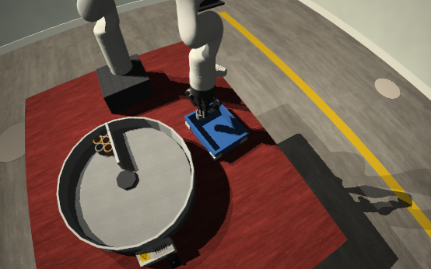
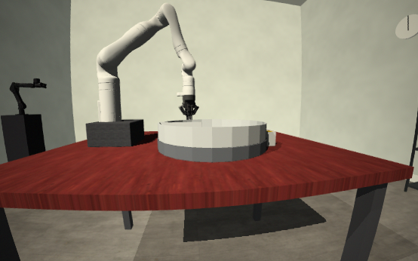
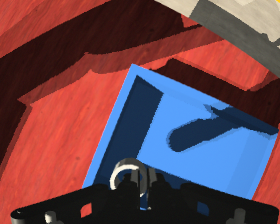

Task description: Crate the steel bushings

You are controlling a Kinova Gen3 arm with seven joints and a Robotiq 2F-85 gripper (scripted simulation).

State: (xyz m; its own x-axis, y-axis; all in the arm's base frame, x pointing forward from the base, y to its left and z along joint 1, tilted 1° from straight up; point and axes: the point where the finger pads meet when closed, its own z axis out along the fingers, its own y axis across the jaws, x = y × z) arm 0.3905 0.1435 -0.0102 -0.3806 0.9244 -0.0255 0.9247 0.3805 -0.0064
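Now: the blue crate 70 mm below my hand, 40 mm ahead of it and 20 mm to the left of it. The rest, counted from my hand: round turning table 330 mm to the right, 50 mm ahead, 40 mm below.
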